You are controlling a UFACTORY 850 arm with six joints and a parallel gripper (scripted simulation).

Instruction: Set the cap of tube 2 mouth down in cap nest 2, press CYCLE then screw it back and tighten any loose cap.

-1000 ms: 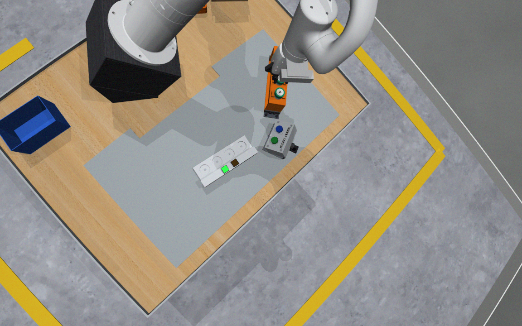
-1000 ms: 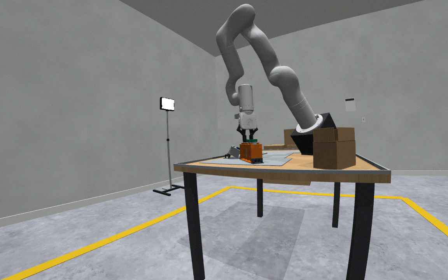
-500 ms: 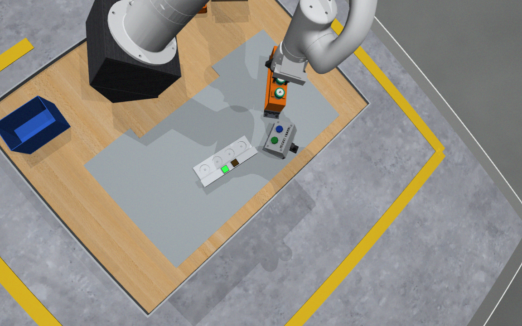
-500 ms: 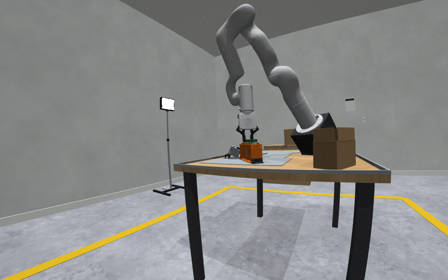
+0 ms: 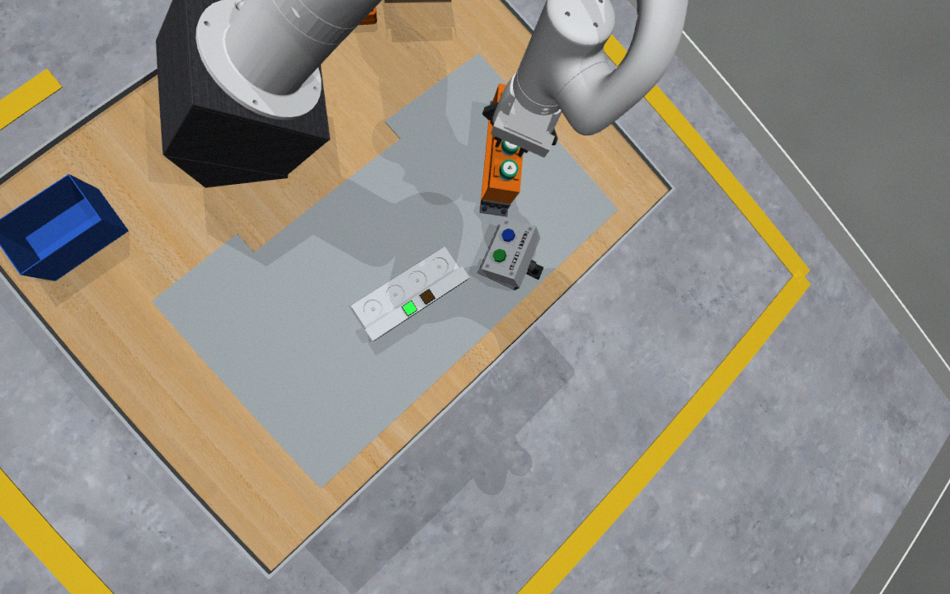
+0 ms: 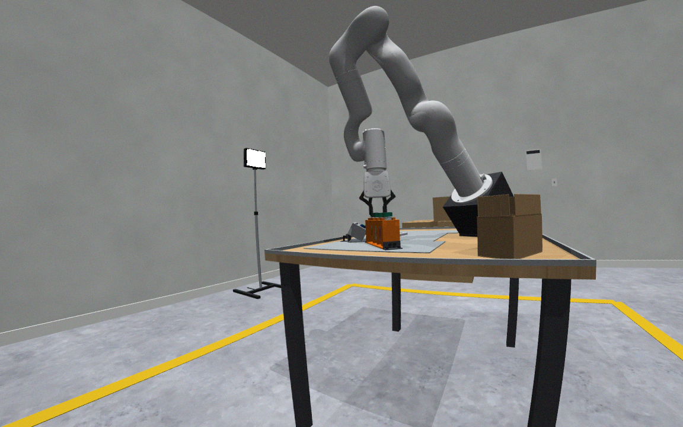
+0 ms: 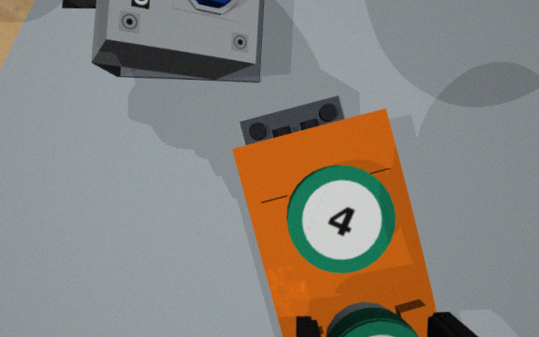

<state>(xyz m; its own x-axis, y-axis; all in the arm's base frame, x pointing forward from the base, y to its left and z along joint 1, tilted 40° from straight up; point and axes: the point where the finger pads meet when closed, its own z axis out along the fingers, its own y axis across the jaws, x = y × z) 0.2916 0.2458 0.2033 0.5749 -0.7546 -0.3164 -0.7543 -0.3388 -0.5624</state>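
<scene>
My gripper is now 40 mm past the green-rimmed cap, 30 mm to the right of it and 10 mm above it. From my hand the other things lie so: blue cycle key: 140 mm ahead, 90 mm to the right, 60 mm below; key housing: 170 mm ahead, 100 mm to the right, 70 mm below; green ready key: 170 mm ahead, 120 mm to the right, 60 mm below.
</scene>
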